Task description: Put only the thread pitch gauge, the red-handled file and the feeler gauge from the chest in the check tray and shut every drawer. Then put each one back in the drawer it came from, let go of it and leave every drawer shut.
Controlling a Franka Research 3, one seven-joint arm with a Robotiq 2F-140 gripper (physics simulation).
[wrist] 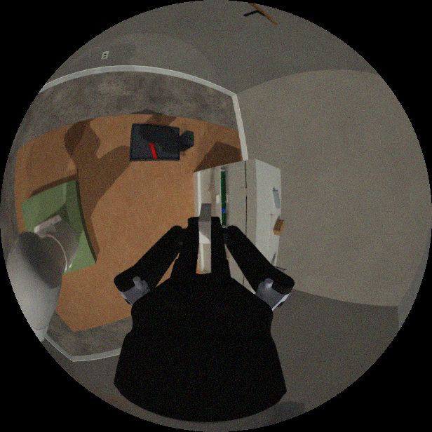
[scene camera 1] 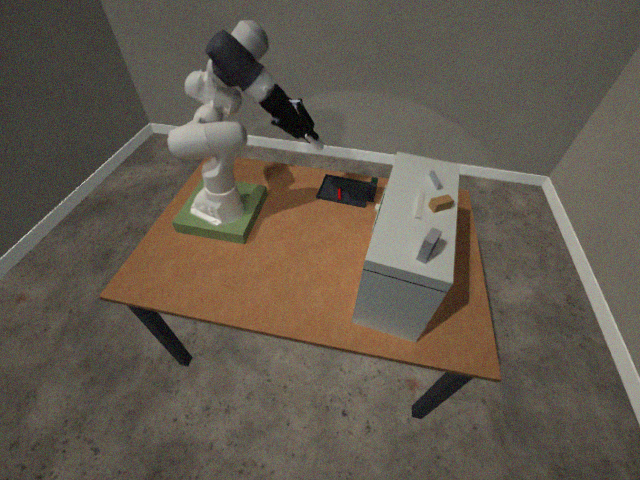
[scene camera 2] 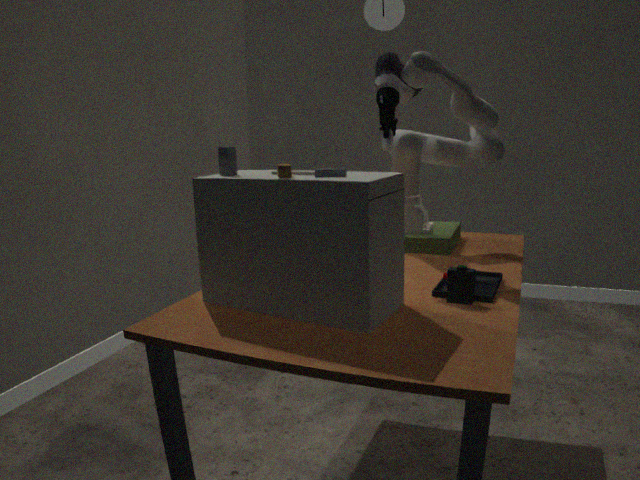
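My gripper (scene camera 1: 313, 138) (scene camera 2: 389, 135) (wrist: 205, 209) is shut and empty, high in the air above the table's far edge, left of the chest. The dark check tray (scene camera 1: 355, 187) (scene camera 2: 490, 281) (wrist: 141, 141) lies on the table beside the chest, with the red-handled file (scene camera 1: 339, 193) (wrist: 153, 149) in it. The grey chest (scene camera 1: 404, 229) (scene camera 2: 294, 248) (wrist: 259, 181) stands on the right. In the wrist view one drawer (wrist: 222, 189) stands a little open with a green lining and a small blue item (wrist: 224, 210) showing. I cannot pick out the thread pitch gauge or the feeler gauge.
A dark box with a green spot (scene camera 1: 373, 181) (scene camera 2: 461, 285) (wrist: 187, 139) sits at the tray's end. On the chest top lie a grey block (scene camera 1: 430, 245) (scene camera 2: 228, 161), a tan block (scene camera 1: 440, 203) (scene camera 2: 285, 170), a white stick (scene camera 1: 419, 204) and a small grey piece (scene camera 1: 435, 179) (scene camera 2: 330, 172). The arm's green base (scene camera 1: 237, 224) (scene camera 2: 434, 238) stands at the left.
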